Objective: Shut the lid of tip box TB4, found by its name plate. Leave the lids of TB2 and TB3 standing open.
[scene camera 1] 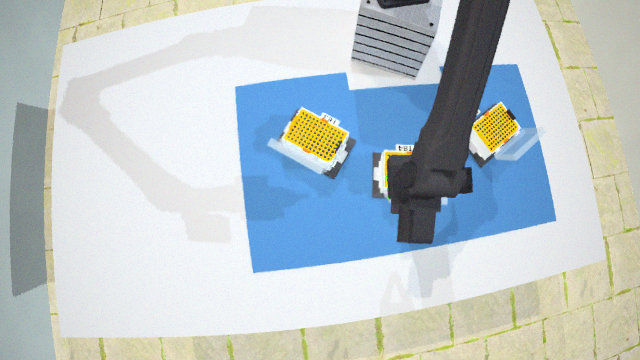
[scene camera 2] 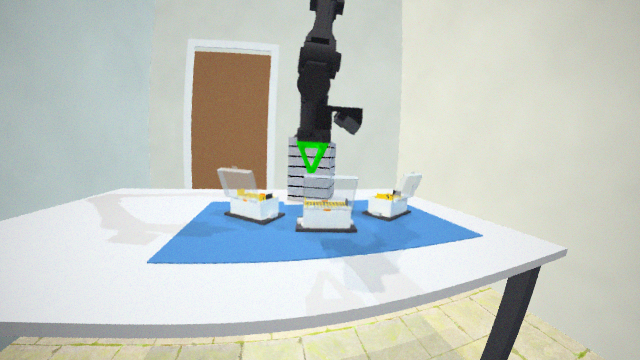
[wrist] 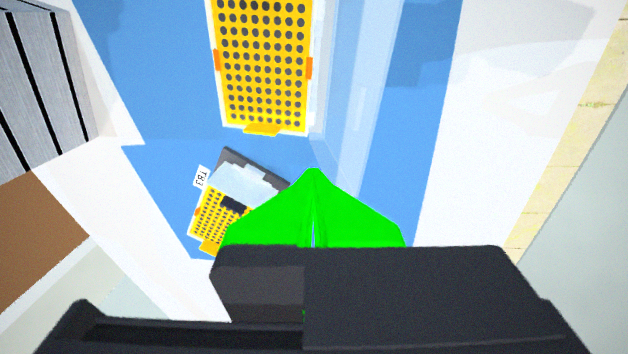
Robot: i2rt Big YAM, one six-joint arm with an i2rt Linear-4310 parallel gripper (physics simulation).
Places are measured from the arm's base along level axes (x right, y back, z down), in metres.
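Pixels of known places: gripper, between the fingertips: [scene camera 2: 311,172] [wrist: 313,177].
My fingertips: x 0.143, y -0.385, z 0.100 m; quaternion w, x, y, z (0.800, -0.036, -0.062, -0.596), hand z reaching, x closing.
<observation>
Ahead of a thing's pixels: the offset from my fingertips to its top centre. "spot": to the spot under its first point. Level surfaces: height alone.
Tip box TB4 @(dz +0.074, dx -0.062, dy +0.040 m) [scene camera 1: 396,154] [scene camera 2: 327,219] [wrist: 265,70] is in the middle, its name plate @(spot: dz +0.147, dx -0.084, dy +0.104 m) [scene camera 1: 404,148] readable in scene camera 1. Its clear lid @(dz -0.005, dx -0.039, dy -0.022 m) [scene camera 2: 345,188] [wrist: 372,65] stands open. My gripper [scene camera 2: 311,171] [wrist: 313,177] is shut and empty, its fingertips by the lid's upper left corner in scene camera 2; the arm mostly hides it in scene camera 1. TB3 @(dz +0.074, dx +0.110, dy +0.178 m) [scene camera 1: 316,135] [scene camera 2: 254,207] [wrist: 212,215] is on the left in the scene views, its lid @(dz -0.005, dx +0.160, dy +0.133 m) [scene camera 1: 295,156] [scene camera 2: 237,182] open. The right box @(dz +0.083, dx -0.312, dy +0.085 m) [scene camera 1: 495,129] [scene camera 2: 389,206], TB2 by elimination, has its lid @(spot: dz +0.054, dx -0.339, dy +0.007 m) [scene camera 1: 519,145] [scene camera 2: 411,184] open; its plate is hidden.
The boxes stand on a blue mat @(dz +0.149 m) [scene camera 1: 300,240] [scene camera 2: 200,245] on the white table @(dz +0.152 m) [scene camera 1: 140,280] [scene camera 2: 100,280]. A grey, black-striped block [scene camera 1: 392,45] [scene camera 2: 295,187] [wrist: 40,80] stands behind them. The arm [scene camera 1: 465,90] [scene camera 2: 315,85] reaches over TB4.
</observation>
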